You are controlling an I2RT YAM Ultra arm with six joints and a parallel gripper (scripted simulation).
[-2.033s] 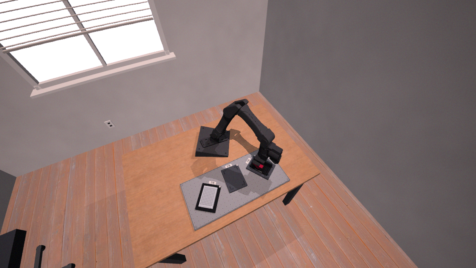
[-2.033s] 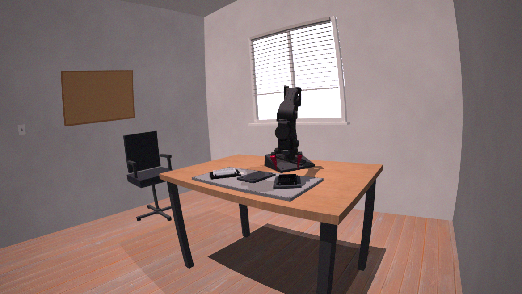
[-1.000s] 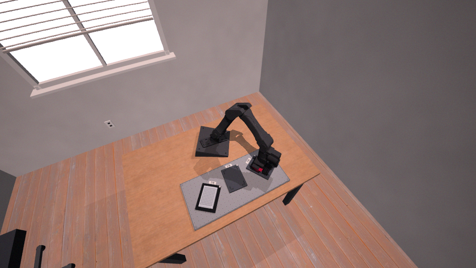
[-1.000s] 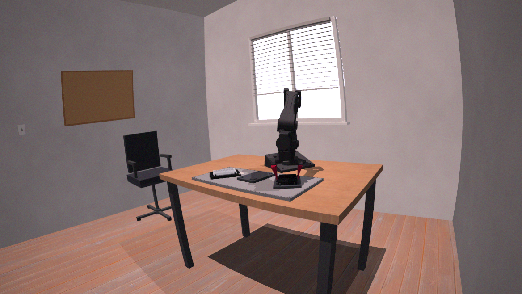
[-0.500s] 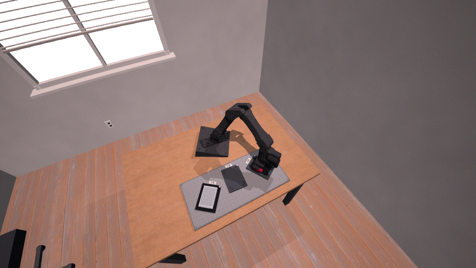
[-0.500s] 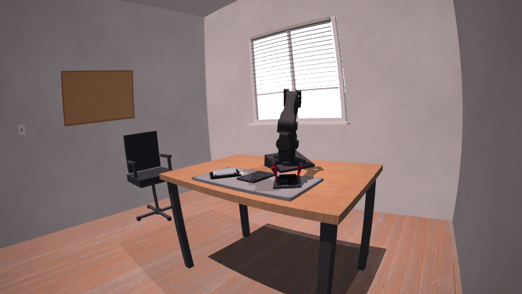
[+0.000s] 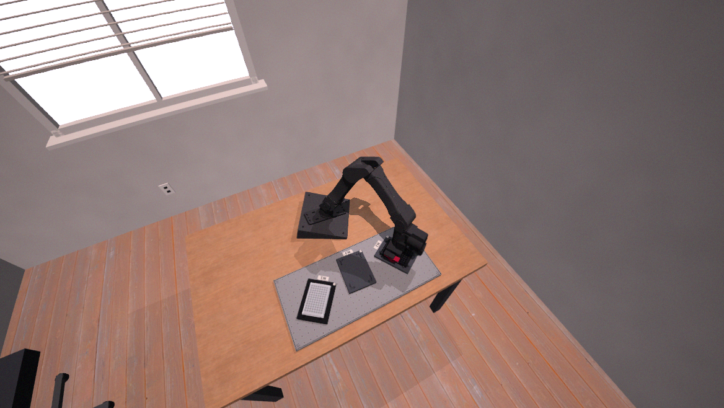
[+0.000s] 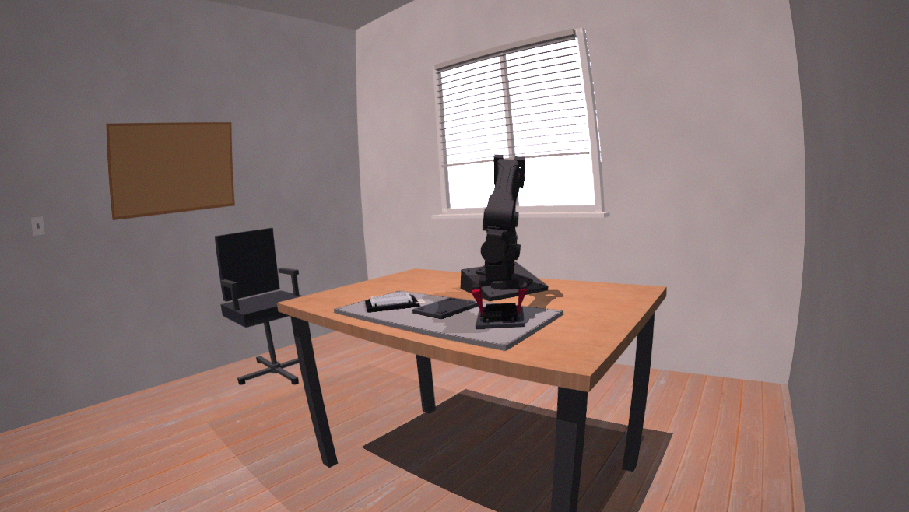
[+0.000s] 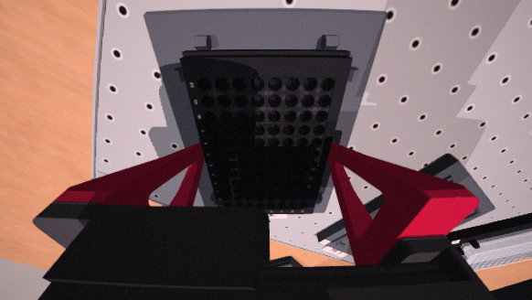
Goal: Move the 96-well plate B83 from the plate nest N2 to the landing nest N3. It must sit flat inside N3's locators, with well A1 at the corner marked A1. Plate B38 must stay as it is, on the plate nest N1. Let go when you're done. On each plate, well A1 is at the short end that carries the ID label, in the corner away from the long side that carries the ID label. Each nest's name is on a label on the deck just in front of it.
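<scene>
Now: the black 96-well plate B83 right at my hand. The rest, counted from my hand: N2 label: 8 cm behind, 5 cm to the right, 2 cm below; then plate nest N2: 2 cm below; then dark landing nest N3: 20 cm to the right, 2 cm below, 2 cm behind.
</scene>
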